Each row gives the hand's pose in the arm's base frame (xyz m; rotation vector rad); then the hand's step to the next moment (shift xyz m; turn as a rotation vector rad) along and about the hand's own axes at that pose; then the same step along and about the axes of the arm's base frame.
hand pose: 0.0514 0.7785 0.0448 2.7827 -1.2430 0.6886
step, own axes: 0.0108 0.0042 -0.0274 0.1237 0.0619 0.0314
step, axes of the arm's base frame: -0.0072 -0.0053 0.0284 0.0406 -0.1355 0.0111
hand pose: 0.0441 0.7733 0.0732 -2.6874 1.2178 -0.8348
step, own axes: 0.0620 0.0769 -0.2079 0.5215 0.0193 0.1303
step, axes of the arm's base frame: -0.1239 -0.0656 0.1825 0.3330 -0.4059 0.1169
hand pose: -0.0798 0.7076 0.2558 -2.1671 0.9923 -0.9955
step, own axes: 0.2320 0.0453 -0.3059 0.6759 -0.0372 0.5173
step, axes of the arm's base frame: -0.1578 -0.2639 0.2343 0.7350 -0.4308 -0.0037
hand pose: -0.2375 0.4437 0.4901 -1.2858 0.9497 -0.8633
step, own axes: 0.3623 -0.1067 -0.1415 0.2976 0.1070 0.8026
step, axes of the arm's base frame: 0.0065 -0.3974 0.0687 0.8556 0.0393 -0.1030
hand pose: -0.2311 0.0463 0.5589 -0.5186 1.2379 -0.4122
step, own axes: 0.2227 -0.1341 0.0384 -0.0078 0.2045 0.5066
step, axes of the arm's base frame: 0.0968 -0.2285 -0.0866 0.4878 0.2461 0.0080
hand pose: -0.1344 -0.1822 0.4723 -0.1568 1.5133 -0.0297
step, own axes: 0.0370 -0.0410 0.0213 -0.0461 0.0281 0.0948
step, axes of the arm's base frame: 0.0266 -0.0431 -0.0307 0.0894 0.0412 0.0470
